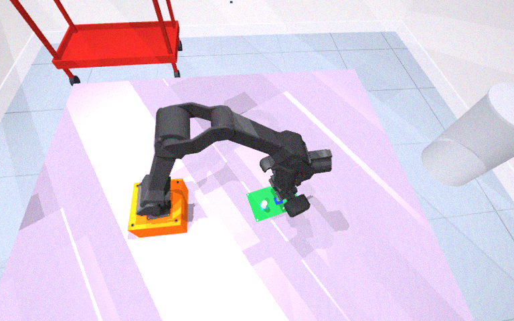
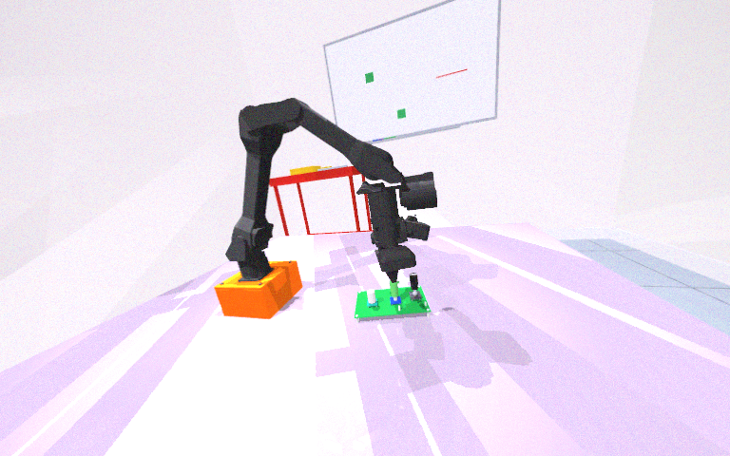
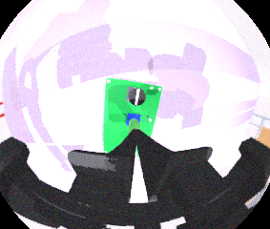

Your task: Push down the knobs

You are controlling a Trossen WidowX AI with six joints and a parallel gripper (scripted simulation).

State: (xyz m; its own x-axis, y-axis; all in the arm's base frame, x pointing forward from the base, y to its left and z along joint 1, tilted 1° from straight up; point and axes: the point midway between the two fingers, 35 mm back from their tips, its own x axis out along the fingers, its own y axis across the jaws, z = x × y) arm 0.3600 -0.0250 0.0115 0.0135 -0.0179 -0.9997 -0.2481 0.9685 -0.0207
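My gripper tip is now 1 cm above the light green knob. Also, from my gripper tip: black knob: 4 cm ahead, 1 cm to the left.
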